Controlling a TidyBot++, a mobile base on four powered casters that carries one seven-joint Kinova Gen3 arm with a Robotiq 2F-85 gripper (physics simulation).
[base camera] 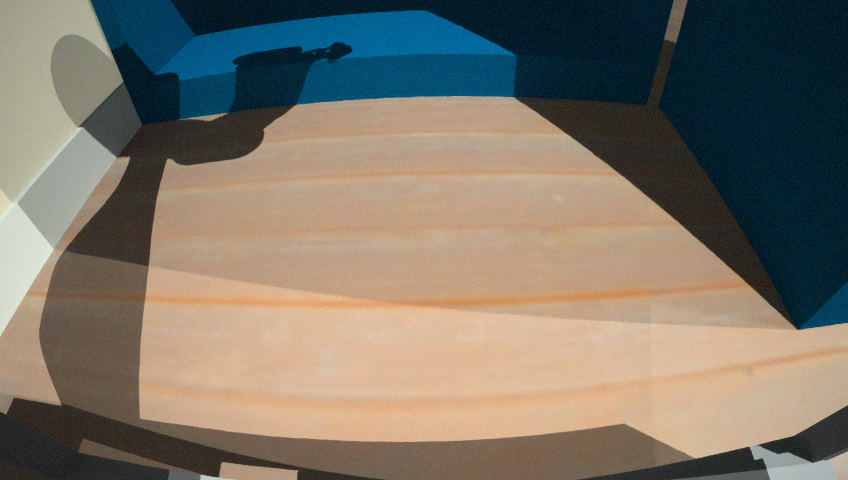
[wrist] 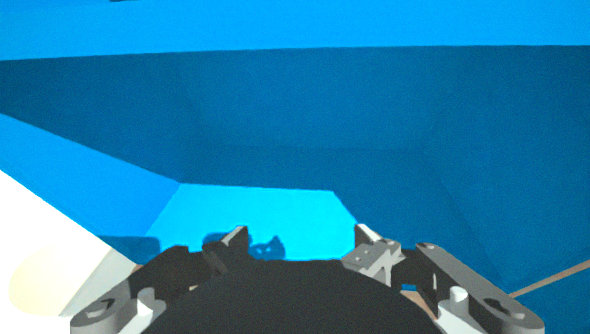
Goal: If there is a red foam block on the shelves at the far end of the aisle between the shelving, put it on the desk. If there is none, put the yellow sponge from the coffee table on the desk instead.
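Places are measured from the arm's base along level axes (x down, y right, z back), in metres.
Pixels of known places: gripper, fingertip midpoint: (wrist: 300, 237).
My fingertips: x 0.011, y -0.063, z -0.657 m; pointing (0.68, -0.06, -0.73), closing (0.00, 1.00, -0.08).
Note:
Behind a point stands the place of what it marks.
Blue shelving (base camera: 386, 35) @[y -0.063, x 0.320, z -0.833 m] (wrist: 280, 25) @[y -0.080, x -0.119, z -0.741 m] stands ahead. The wrist view shows the front edge of a shelf board across the top, a shaded compartment below it, and a brightly lit bottom board further down. My gripper (wrist: 300, 237) @[y -0.063, x 0.011, z -0.657 m] is open, with nothing between its fingers, in front of the shelving; it does not show in the base view. Its shadow falls on the low blue board in both views. The red foam block, the yellow sponge, the coffee table and the desk do not show in either view.
A pale wall (base camera: 41, 107) @[y -0.544, x 0.243, z -0.564 m] (wrist: 35, 225) @[y -0.543, x 0.147, z -0.711 m] with a white baseboard (base camera: 65, 172) @[y -0.531, x 0.336, z -0.529 m] stands at the left. A dark blue panel (base camera: 749, 136) @[y 0.408, x 0.296, z -0.502 m] rises at the right, with a narrow gap between it and the far shelving. Wooden floor (base camera: 404, 237) @[y -0.027, x 0.397, z -0.436 m] lies between them.

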